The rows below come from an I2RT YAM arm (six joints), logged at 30 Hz.
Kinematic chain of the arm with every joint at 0, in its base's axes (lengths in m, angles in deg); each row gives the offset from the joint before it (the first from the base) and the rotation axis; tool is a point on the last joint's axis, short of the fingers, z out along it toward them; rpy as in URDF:
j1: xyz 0 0 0.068 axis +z
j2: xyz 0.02 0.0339 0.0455 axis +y
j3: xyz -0.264 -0.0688 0 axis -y
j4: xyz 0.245 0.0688 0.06 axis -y
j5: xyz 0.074 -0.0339 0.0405 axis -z
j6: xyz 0.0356 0 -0.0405 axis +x
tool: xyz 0 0 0 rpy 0 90 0
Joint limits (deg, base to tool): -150..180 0..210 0..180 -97..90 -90..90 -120..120
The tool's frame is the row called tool.
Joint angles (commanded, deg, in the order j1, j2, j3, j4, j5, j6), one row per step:
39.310, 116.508, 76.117, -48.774, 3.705, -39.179
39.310, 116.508, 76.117, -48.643, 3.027, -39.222
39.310, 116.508, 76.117, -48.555, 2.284, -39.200
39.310, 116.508, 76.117, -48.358, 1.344, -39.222
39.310, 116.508, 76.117, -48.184, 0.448, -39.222
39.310, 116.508, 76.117, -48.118, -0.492, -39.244
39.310, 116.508, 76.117, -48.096, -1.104, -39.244
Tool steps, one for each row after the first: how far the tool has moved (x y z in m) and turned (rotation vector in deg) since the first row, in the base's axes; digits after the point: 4 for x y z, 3 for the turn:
-0.0001, 0.0005, 0.0000, 0.605, 0.330, 0.054
-0.0002, 0.0009, 0.0000, 1.237, 0.731, 0.044
-0.0003, 0.0016, -0.0001, 2.088, 1.175, 0.086
-0.0004, 0.0023, -0.0001, 2.892, 1.607, 0.107
-0.0007, 0.0028, 0.0000, 3.660, 2.152, 0.150
-0.0009, 0.0031, 0.0000, 4.147, 2.522, 0.164

